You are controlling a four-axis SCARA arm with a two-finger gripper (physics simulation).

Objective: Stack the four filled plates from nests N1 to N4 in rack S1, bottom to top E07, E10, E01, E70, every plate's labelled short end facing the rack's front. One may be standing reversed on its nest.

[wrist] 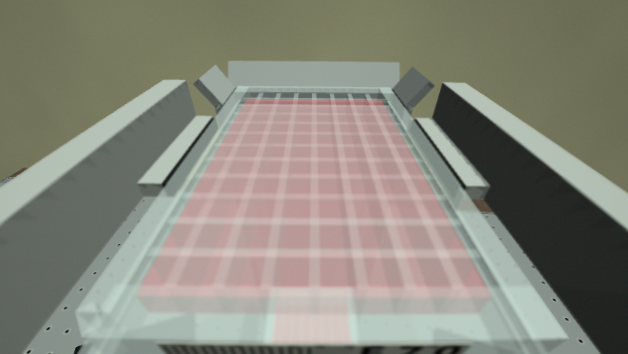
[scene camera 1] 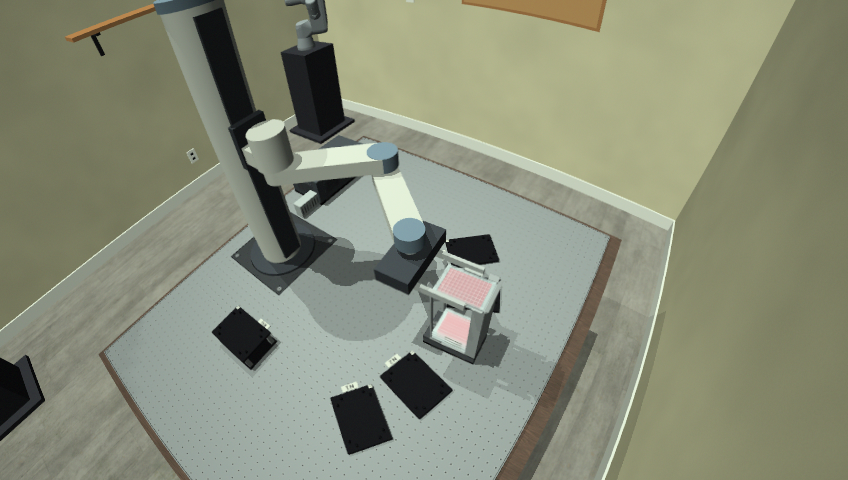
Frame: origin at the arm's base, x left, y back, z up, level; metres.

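Seen in the pictures: gripper, fingertip midpoint: [wrist: 314, 105] [scene camera 1: 474, 288]; arm's base, link origin: [scene camera 1: 283, 250].
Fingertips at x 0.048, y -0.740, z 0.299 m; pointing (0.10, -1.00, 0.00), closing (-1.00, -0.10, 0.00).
Offsets run from my fingertips to a thing's middle. "spot": to the spot under its first point.
My gripper [scene camera 1: 470, 286] [wrist: 314, 105] is shut on a clear plate {dx -0.002, dy +0.024, dz -0.012 m} [scene camera 1: 461, 289] [wrist: 314, 200] with pink wells, gripped by its long sides. Its label, cut by the lower edge of the wrist view, reads E70. The held plate is level at the top of rack S1 {dx -0.003, dy +0.030, dz -0.140 m} [scene camera 1: 480, 334] [wrist: 313, 75], well above the pink plates {dx -0.002, dy +0.023, dz -0.211 m} [scene camera 1: 454, 327] low inside it; their count and labels cannot be read. In the wrist view the rack's end wall and two slanted corner guides show at the plate's far end. Two black nests {spot: dx -0.345, dy +0.105, dz -0.274 m} [scene camera 1: 361, 419] {spot: dx -0.181, dy +0.045, dz -0.274 m} [scene camera 1: 416, 384] stand bare in front.
Another black nest {dx +0.314, dy +0.160, dz -0.275 m} [scene camera 1: 474, 248] lies behind the rack, and part of a dark one shows behind its right side. A black block {dx -0.380, dy +0.548, dz -0.251 m} [scene camera 1: 241, 336] with a small label stands at left. The arm's column [scene camera 1: 261, 202] rises at the back left, with a dark box {spot: dx +0.280, dy +0.773, dz -0.238 m} [scene camera 1: 333, 185] behind it.
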